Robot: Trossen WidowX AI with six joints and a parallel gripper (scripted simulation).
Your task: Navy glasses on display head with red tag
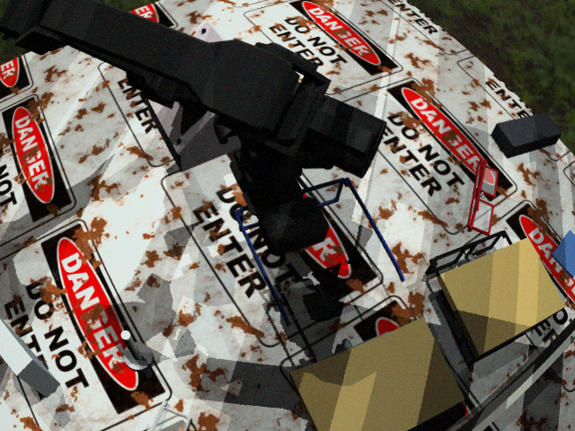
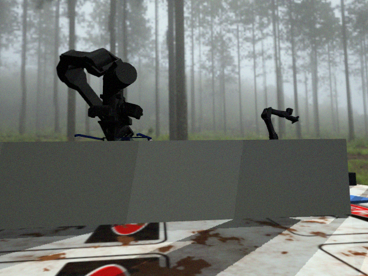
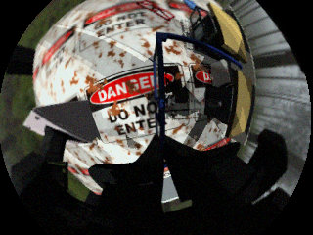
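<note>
My gripper tip is now 230 mm short of the display head, 60 mm above it and 30 mm to the left of it. Round my gripper tip: dark block: 580 mm to the left, 120 mm ahead, 100 mm below; then metal peg: 220 mm to the right, 90 mm below, 20 mm ahead; then blue tag: 430 mm to the left, 340 mm ahead, 110 mm below.
</note>
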